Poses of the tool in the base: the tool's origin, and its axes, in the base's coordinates. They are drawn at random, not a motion.
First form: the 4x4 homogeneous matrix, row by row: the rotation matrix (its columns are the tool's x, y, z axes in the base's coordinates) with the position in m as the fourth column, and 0 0 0 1 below. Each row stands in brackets.
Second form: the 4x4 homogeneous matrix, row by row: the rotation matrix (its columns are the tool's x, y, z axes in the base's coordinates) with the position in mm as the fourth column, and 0 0 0 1 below. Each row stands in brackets. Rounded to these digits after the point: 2 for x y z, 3 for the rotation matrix.
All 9 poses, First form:
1: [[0.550 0.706 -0.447 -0.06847], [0.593 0.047 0.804 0.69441], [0.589 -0.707 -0.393 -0.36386], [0 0 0 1]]
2: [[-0.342 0.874 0.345 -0.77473], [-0.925 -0.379 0.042 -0.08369], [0.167 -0.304 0.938 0.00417], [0 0 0 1]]
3: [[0.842 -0.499 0.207 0.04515], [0.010 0.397 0.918 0.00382], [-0.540 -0.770 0.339 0.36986], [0 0 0 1]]
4: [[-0.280 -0.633 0.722 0.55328], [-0.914 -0.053 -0.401 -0.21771], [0.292 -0.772 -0.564 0.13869], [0 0 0 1]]
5: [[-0.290 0.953 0.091 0.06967], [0.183 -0.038 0.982 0.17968], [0.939 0.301 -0.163 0.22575], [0 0 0 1]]
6: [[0.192 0.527 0.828 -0.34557], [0.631 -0.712 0.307 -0.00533], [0.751 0.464 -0.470 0.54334], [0 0 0 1]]
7: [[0.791 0.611 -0.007 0.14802], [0.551 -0.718 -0.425 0.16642], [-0.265 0.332 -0.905 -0.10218], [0 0 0 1]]
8: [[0.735 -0.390 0.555 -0.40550], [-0.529 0.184 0.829 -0.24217], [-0.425 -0.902 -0.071 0.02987], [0 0 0 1]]
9: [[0.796 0.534 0.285 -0.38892], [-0.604 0.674 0.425 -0.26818], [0.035 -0.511 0.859 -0.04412], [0 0 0 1]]
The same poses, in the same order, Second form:
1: [[0.550 0.706 -0.447 -68.47], [0.593 0.047 0.804 694.41], [0.589 -0.707 -0.393 -363.86], [0 0 0 1]]
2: [[-0.342 0.874 0.345 -774.73], [-0.925 -0.379 0.042 -83.69], [0.167 -0.304 0.938 4.17], [0 0 0 1]]
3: [[0.842 -0.499 0.207 45.15], [0.010 0.397 0.918 3.82], [-0.540 -0.770 0.339 369.86], [0 0 0 1]]
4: [[-0.280 -0.633 0.722 553.28], [-0.914 -0.053 -0.401 -217.71], [0.292 -0.772 -0.564 138.69], [0 0 0 1]]
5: [[-0.290 0.953 0.091 69.67], [0.183 -0.038 0.982 179.68], [0.939 0.301 -0.163 225.75], [0 0 0 1]]
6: [[0.192 0.527 0.828 -345.57], [0.631 -0.712 0.307 -5.33], [0.751 0.464 -0.470 543.34], [0 0 0 1]]
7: [[0.791 0.611 -0.007 148.02], [0.551 -0.718 -0.425 166.42], [-0.265 0.332 -0.905 -102.18], [0 0 0 1]]
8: [[0.735 -0.390 0.555 -405.50], [-0.529 0.184 0.829 -242.17], [-0.425 -0.902 -0.071 29.87], [0 0 0 1]]
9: [[0.796 0.534 0.285 -388.92], [-0.604 0.674 0.425 -268.18], [0.035 -0.511 0.859 -44.12], [0 0 0 1]]
